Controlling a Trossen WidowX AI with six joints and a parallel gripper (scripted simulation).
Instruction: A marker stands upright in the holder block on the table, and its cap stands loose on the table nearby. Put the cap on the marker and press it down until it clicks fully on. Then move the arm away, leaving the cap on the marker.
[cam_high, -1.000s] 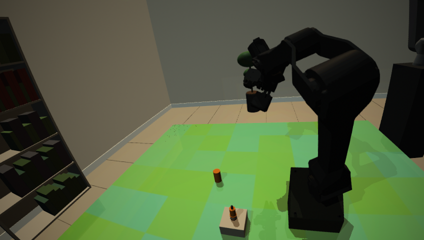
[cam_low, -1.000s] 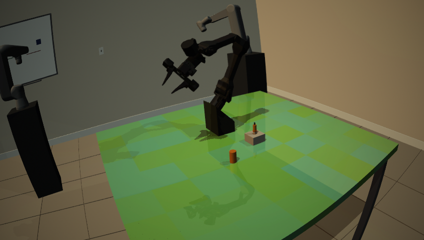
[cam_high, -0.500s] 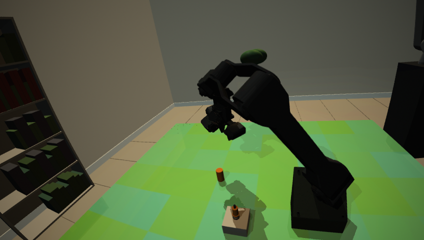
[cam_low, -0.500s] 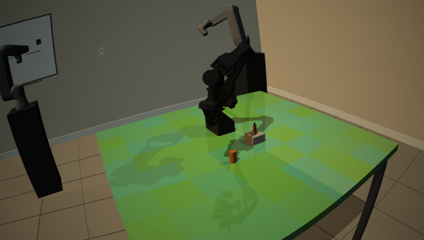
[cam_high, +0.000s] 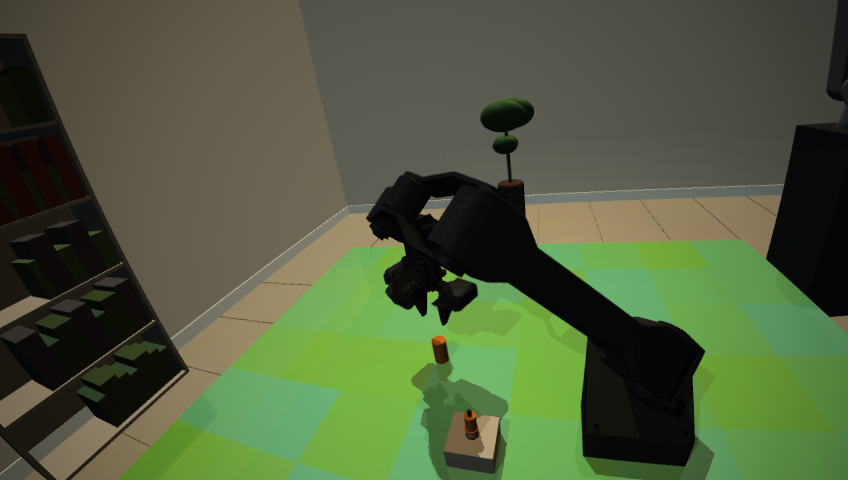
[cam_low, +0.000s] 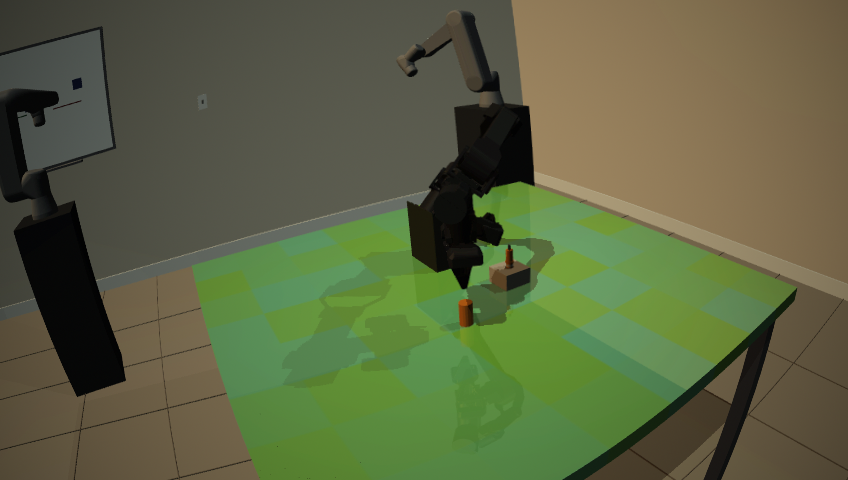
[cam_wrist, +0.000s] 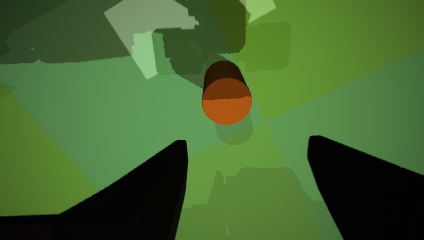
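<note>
Now: gripper tip 7 cm above the orange cap and 1 cm to the right of it. Round my gripper tip: tan holder block: 21 cm to the left, 8 cm below, 8 cm behind.
</note>
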